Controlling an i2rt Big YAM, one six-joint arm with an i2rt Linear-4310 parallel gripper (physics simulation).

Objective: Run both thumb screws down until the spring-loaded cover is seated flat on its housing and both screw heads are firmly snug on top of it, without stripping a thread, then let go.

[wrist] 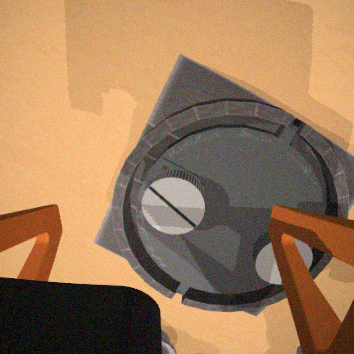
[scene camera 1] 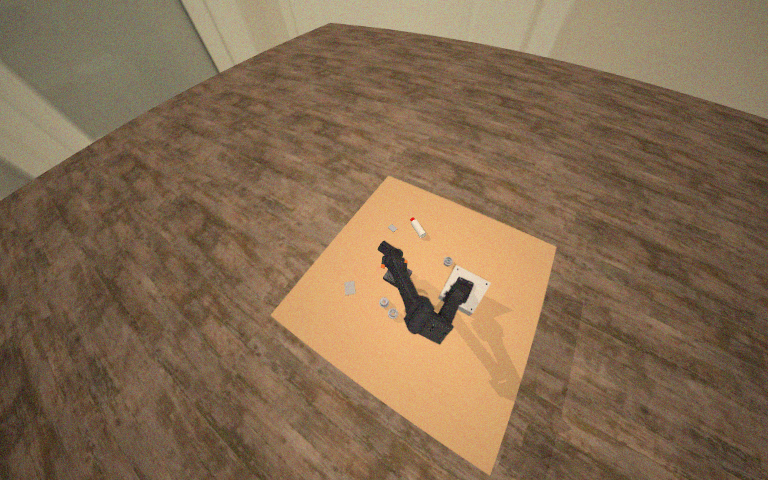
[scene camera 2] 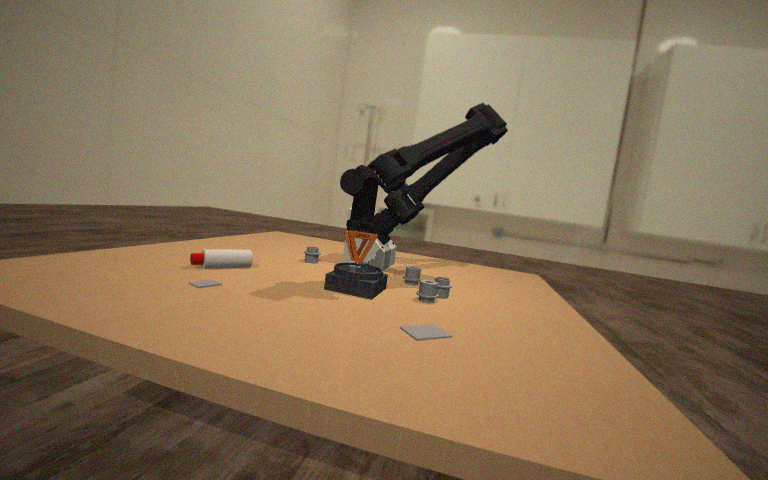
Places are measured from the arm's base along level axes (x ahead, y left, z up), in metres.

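Pixels of known places: gripper, fingertip midpoint: [wrist: 164, 218] [scene camera 2: 355, 262]; arm's base at its link origin: [scene camera 1: 461, 289] [scene camera 2: 375, 230].
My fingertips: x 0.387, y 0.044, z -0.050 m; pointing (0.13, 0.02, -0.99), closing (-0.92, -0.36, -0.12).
Observation:
For each thing: its top centre in the pictures, then the offset to it from my fingertips. Level surfaces: height alone.
- dark square housing at its top centre: [wrist: 230, 226] [scene camera 2: 359, 267] [scene camera 1: 397, 272] dx -0.034, dy +0.002, dz -0.020 m
- round grey cover at its top centre: [wrist: 229, 224] [scene camera 2: 358, 268] dx -0.034, dy +0.002, dz -0.022 m
- slotted thumb screw at its top centre: [wrist: 172, 206] dx -0.002, dy -0.001, dz -0.011 m
- white tube with a red end, top centre: [scene camera 2: 222, 249] [scene camera 1: 417, 224] dx +0.007, dy -0.365, dz -0.026 m
- board at its surface level: dz -0.076 m
The dark square housing [scene camera 1: 388, 277] [scene camera 2: 355, 284] [wrist: 181, 80] stands on the tan board. In the wrist view, the round grey cover [wrist: 260, 165] lies inside its raised ring. One slotted thumb screw [wrist: 173, 205] shows its pale head left of the cover's middle. The other thumb screw [wrist: 267, 262] is at the lower right, partly hidden by the right finger. Whether the cover is flat, or how high the heads stand, I cannot tell. My gripper [scene camera 1: 394, 264] [scene camera 2: 359, 261] [wrist: 164, 218] points down above the housing, open and empty, its fingers wide to either side of the left screw.
Several grey flanged cylinders [scene camera 1: 384, 302] [scene camera 2: 428, 290] stand near the housing. A white tube with a red end [scene camera 1: 417, 227] [scene camera 2: 226, 258] lies on the board [scene camera 1: 362, 339] [scene camera 2: 283, 350]. Flat grey squares [scene camera 1: 350, 288] [scene camera 2: 425, 331] lie there too. The arm's white base plate [scene camera 1: 481, 285] is behind.

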